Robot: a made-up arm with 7 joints. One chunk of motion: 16 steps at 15 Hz.
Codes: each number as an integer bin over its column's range. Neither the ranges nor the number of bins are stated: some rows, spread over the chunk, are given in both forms.
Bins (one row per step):
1: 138 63 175 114 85 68 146
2: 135 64 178 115 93 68 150
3: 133 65 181 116 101 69 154
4: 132 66 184 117 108 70 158
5: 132 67 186 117 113 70 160
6: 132 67 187 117 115 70 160
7: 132 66 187 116 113 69 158
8: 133 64 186 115 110 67 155
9: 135 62 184 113 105 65 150
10: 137 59 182 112 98 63 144
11: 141 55 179 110 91 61 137
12: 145 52 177 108 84 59 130
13: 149 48 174 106 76 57 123
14: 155 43 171 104 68 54 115
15: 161 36 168 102 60 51 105
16: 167 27 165 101 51 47 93
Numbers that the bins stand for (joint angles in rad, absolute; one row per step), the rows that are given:
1: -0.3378 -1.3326 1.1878 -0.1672 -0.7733 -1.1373 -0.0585
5: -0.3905 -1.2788 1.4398 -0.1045 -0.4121 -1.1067 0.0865
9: -0.3641 -1.3460 1.3940 -0.1881 -0.5153 -1.1833 -0.0171
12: -0.2763 -1.4805 1.2336 -0.2926 -0.7862 -1.2753 -0.2241
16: -0.0830 -1.8168 0.9588 -0.4389 -1.2120 -1.4593 -0.6072
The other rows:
2: -0.3641 -1.3191 1.2565 -0.1463 -0.6701 -1.1373 -0.0171
3: -0.3817 -1.3057 1.3253 -0.1254 -0.5669 -1.1220 0.0244
4: -0.3905 -1.2922 1.3940 -0.1045 -0.4766 -1.1067 0.0658
6: -0.3905 -1.2788 1.4627 -0.1045 -0.3863 -1.1067 0.0865
7: -0.3905 -1.2922 1.4627 -0.1254 -0.4121 -1.1220 0.0658
8: -0.3817 -1.3191 1.4398 -0.1463 -0.4508 -1.1527 0.0347
10: -0.3465 -1.3864 1.3482 -0.2090 -0.6056 -1.2140 -0.0792
11: -0.3114 -1.4402 1.2795 -0.2508 -0.6959 -1.2447 -0.1516
13: -0.2411 -1.5344 1.1649 -0.3344 -0.8895 -1.3060 -0.2966
14: -0.1884 -1.6016 1.0962 -0.3762 -0.9927 -1.3520 -0.3794
15: -0.1357 -1.6958 1.0275 -0.4180 -1.0959 -1.3980 -0.4829

